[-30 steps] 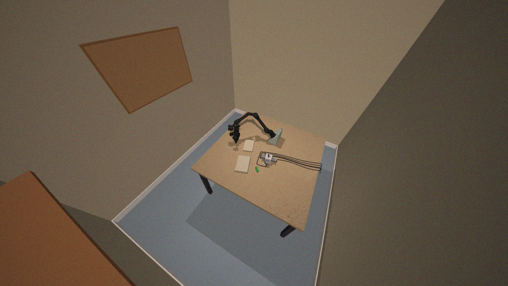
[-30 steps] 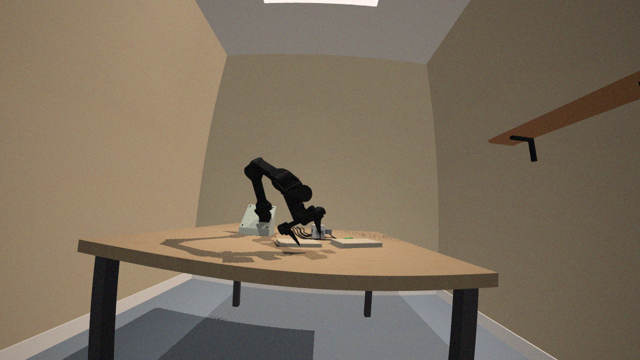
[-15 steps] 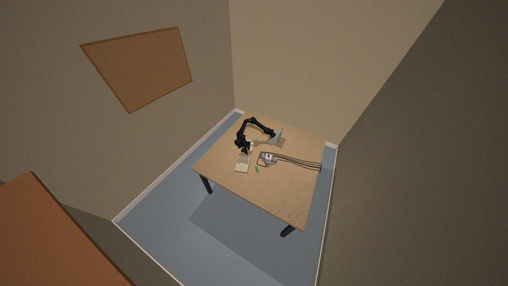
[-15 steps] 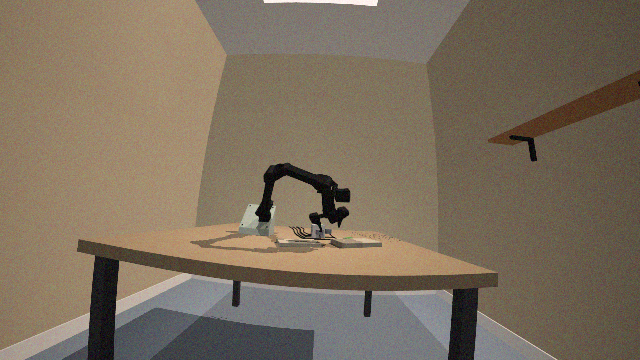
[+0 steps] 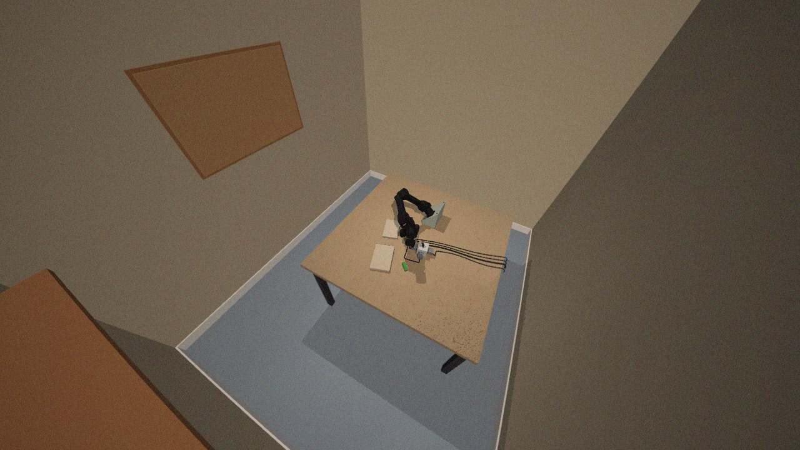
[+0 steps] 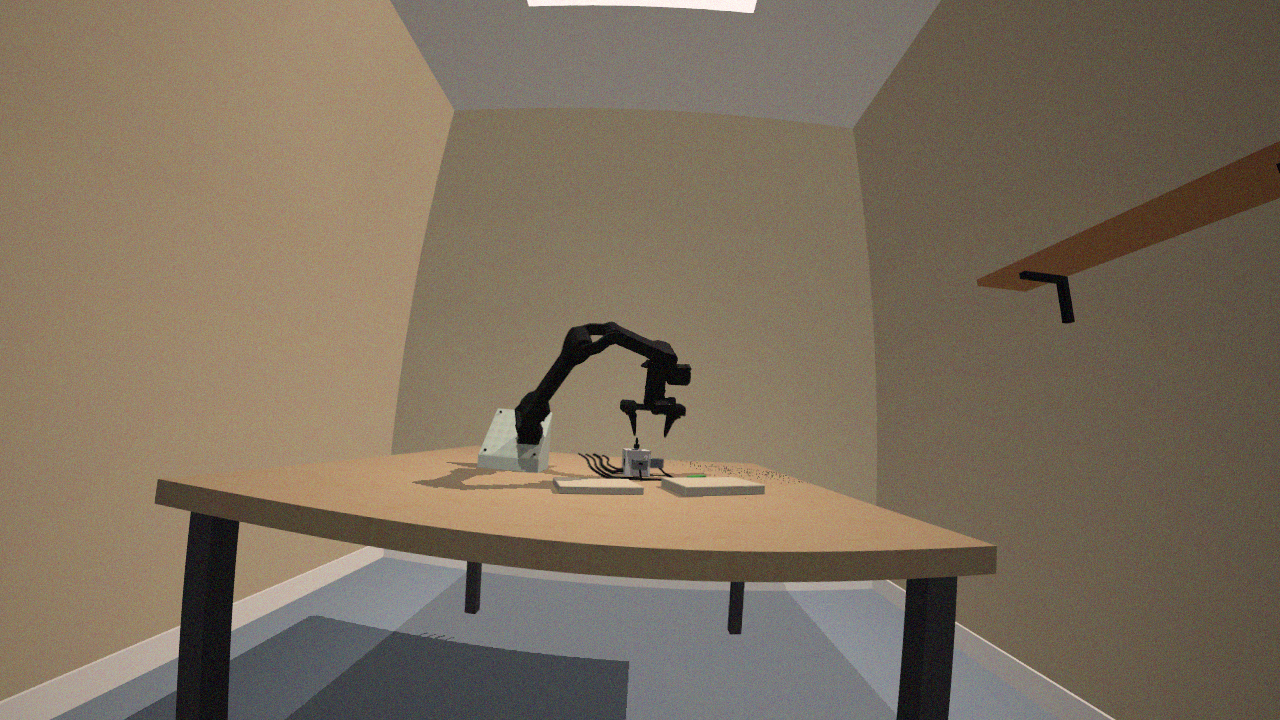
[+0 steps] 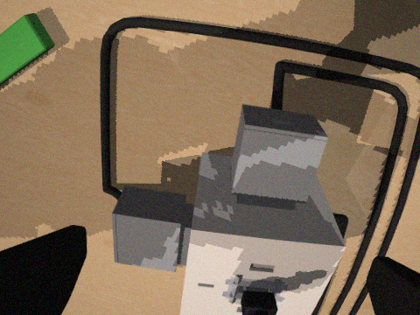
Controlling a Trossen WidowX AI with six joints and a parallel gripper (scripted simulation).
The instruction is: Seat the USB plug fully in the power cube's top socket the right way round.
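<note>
Right now my gripper tip is 6 cm to the right of the black USB plug, 4 cm past it and 3 cm above it. Also, from my gripper tip: green object: 15 cm ahead, 12 cm below, 1 cm to the left.
</note>
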